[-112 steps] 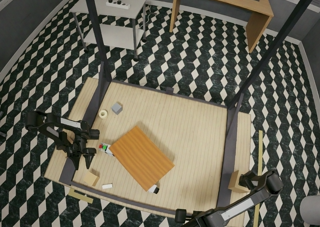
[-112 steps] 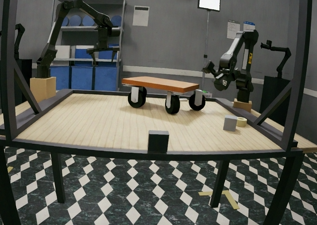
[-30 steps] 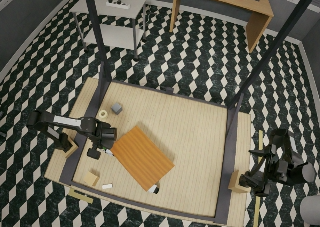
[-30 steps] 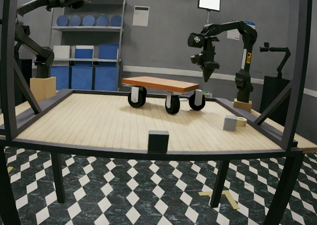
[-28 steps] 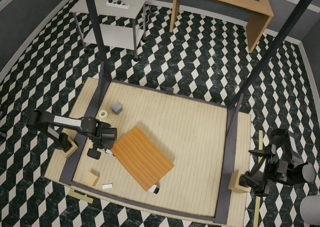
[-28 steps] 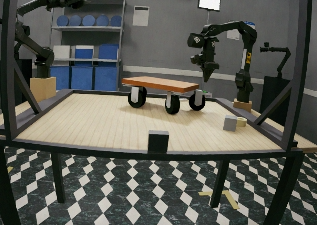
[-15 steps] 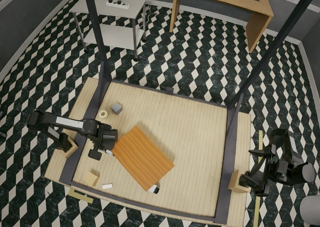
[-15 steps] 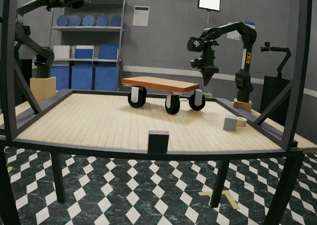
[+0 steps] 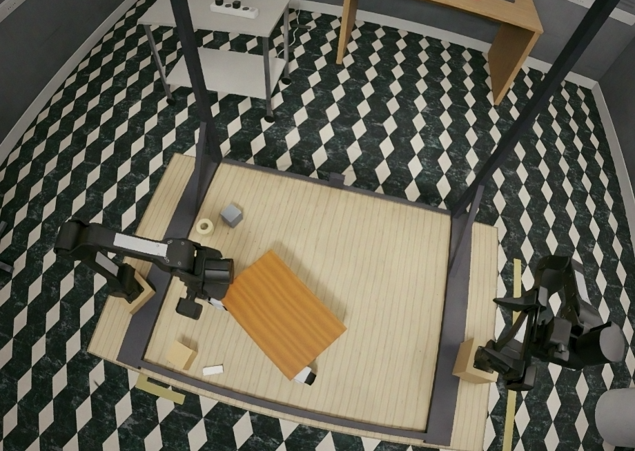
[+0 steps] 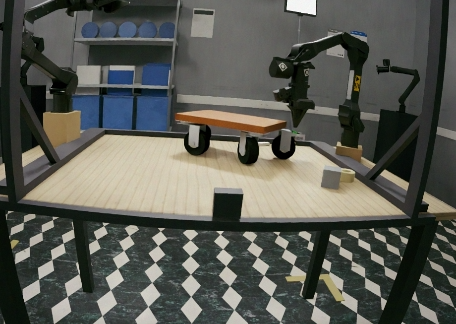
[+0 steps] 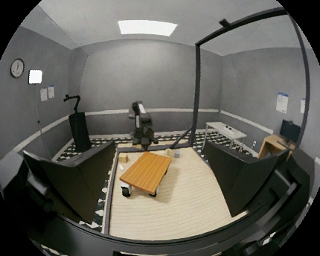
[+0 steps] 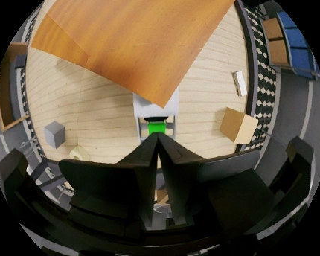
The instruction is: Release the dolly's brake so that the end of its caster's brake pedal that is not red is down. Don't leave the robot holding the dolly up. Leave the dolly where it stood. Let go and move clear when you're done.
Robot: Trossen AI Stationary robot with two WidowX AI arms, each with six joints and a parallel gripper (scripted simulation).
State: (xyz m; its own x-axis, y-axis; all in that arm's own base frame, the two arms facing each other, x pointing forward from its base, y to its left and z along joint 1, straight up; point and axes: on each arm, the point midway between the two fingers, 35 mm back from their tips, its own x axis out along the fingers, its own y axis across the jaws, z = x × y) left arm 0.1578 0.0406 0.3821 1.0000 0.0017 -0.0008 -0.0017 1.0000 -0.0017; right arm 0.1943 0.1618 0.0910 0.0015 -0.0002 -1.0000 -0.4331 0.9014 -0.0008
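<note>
Now: the brake pedal 60 mm below my right hand and 10 mm to the right of it. Round my right hand: small white block: 200 mm ahead, 140 mm below, 50 mm to the left; then grey cube: 280 mm behind, 120 mm below, 20 mm to the right.
</note>
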